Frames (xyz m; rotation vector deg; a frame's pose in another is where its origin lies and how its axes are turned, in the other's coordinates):
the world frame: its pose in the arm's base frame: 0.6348 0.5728 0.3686 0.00 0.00 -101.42
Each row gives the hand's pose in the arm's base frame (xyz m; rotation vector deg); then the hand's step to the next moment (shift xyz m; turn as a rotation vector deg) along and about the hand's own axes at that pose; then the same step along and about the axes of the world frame.
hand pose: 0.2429 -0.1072 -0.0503 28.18 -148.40 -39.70
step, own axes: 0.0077 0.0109 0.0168 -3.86 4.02 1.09
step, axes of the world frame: -0.0085 -0.0190 -0.0052 -5.62 0.77 0.15
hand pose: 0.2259 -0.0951 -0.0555 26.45 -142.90 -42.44
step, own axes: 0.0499 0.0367 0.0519 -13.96 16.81 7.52
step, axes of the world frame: -0.0129 -0.0798 0.0014 -23.10 -0.16 -0.76
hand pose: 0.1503 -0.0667 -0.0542 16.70 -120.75 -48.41
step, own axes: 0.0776 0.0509 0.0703 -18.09 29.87 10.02
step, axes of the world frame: -0.0140 -0.1038 0.0509 -36.07 -0.97 4.23
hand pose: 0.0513 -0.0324 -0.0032 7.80 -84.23 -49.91
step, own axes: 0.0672 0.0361 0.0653 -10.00 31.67 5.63
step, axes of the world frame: -0.0029 -0.0539 0.0847 -31.60 3.60 11.09
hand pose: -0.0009 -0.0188 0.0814 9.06 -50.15 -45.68
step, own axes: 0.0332 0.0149 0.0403 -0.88 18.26 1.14
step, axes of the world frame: 0.0063 -0.0077 0.0534 -15.24 6.14 8.09
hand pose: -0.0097 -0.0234 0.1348 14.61 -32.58 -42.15
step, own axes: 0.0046 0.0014 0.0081 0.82 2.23 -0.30
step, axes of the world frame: 0.0025 -0.0006 0.0091 -1.40 1.67 1.00
